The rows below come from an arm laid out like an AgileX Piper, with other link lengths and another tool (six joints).
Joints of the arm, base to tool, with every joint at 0 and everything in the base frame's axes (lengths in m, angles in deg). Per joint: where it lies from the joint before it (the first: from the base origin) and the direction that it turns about. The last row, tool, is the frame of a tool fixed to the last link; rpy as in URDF.
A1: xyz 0 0 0.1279 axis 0 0 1
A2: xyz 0 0 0 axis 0 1 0
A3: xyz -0.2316 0 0.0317 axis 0 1 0
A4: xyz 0.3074 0 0.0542 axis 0.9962 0 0.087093
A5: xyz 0 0 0 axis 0 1 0
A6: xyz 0.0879 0 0.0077 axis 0.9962 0 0.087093
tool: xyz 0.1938 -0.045 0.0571 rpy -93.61 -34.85 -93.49
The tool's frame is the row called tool.
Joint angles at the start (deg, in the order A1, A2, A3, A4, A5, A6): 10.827 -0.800 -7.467 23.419 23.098 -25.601
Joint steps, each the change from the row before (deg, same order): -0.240 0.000 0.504 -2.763 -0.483 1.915; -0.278 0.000 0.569 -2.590 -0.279 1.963; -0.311 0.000 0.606 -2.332 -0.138 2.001; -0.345 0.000 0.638 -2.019 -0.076 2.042; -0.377 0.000 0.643 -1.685 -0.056 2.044; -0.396 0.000 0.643 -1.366 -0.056 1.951
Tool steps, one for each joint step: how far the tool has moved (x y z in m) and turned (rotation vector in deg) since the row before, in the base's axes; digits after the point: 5 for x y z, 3 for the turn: 0.00214 -0.00668 -0.00433 -0.825 0.185 -1.313; 0.00199 -0.00634 -0.00574 -0.676 0.439 -1.227; 0.00181 -0.00608 -0.00665 -0.430 0.628 -1.159; 0.00163 -0.00592 -0.00722 -0.106 0.753 -1.119; 0.00142 -0.00576 -0.00735 0.216 0.806 -1.087; 0.00120 -0.00547 -0.00731 0.440 0.812 -1.037
